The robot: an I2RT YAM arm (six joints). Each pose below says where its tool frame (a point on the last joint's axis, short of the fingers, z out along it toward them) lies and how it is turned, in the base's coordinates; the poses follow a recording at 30 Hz.
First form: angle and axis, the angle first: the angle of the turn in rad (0 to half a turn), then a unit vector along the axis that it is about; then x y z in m.
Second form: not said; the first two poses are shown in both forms.
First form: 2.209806, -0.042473, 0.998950, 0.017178, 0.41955, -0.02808, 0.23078
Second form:
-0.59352, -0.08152, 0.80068, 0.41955
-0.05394, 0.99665, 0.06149, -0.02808
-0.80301, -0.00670, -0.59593, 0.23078
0, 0, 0, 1

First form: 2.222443, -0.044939, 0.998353, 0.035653, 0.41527, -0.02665, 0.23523
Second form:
-0.60325, -0.10042, 0.79120, 0.41527
-0.04373, 0.99471, 0.09291, -0.02665
-0.79635, 0.02145, -0.60445, 0.23523
0, 0, 0, 1

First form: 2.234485, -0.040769, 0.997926, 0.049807, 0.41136, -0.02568, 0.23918
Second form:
-0.61334, -0.10498, 0.78281, 0.41136
-0.02651, 0.99331, 0.11244, -0.02568
-0.78937, 0.04821, -0.61202, 0.23918
0, 0, 0, 1

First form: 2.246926, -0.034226, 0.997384, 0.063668, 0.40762, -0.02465, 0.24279
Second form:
-0.62387, -0.10516, 0.77442, 0.40762
-0.00584, 0.99151, 0.12994, -0.02465
-0.78150, 0.07654, -0.61919, 0.24279
0, 0, 0, 1

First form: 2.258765, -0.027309, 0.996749, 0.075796, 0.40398, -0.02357, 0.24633
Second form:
-0.63375, -0.10306, 0.76664, 0.40398
0.01405, 0.98939, 0.14462, -0.02357
-0.77341, 0.10242, -0.62558, 0.24633
0, 0, 0, 1

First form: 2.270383, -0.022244, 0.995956, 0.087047, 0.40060, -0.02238, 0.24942
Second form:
-0.64309, -0.10302, 0.75883, 0.40060
0.03018, 0.98673, 0.15954, -0.02238
-0.76520, 0.12550, -0.63145, 0.24942
0, 0, 0, 1

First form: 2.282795, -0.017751, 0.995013, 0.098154, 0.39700, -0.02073, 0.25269
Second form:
-0.65283, -0.10351, 0.75040, 0.39700
0.04511, 0.98355, 0.17491, -0.02073
-0.75616, 0.14803, -0.63742, 0.25269
0, 0, 0, 1

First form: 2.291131, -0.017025, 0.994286, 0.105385, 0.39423, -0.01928, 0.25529
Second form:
-0.65916, -0.10730, 0.74431, 0.39423
0.05111, 0.98109, 0.18670, -0.01928
-0.75027, 0.16111, -0.64120, 0.25529
0, 0, 0, 1

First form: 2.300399, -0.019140, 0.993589, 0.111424, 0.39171, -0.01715, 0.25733
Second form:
-0.66596, -0.11475, 0.73711, 0.39171
0.05137, 0.97870, 0.19877, -0.01715
-0.74421, 0.17024, -0.64588, 0.25733
0, 0, 0, 1

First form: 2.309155, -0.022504, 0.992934, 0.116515, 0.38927, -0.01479, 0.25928
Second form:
-0.67223, -0.12356, 0.72996, 0.38927
0.04879, 0.97644, 0.21020, -0.01479
-0.73874, 0.17692, -0.65036, 0.25928
0, 0, 0, 1

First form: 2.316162, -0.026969, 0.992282, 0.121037, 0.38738, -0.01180, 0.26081
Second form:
-0.67702, -0.13385, 0.72369, 0.38738
0.04403, 0.97419, 0.22138, -0.01180
-0.73465, 0.18174, -0.65365, 0.26081
0, 0, 0, 1

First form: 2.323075, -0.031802, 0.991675, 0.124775, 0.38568, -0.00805, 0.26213
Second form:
-0.68160, -0.14419, 0.71738, 0.38568
0.03802, 0.97209, 0.23151, -0.00805
-0.73074, 0.18507, -0.65710, 0.26213
0, 0, 0, 1

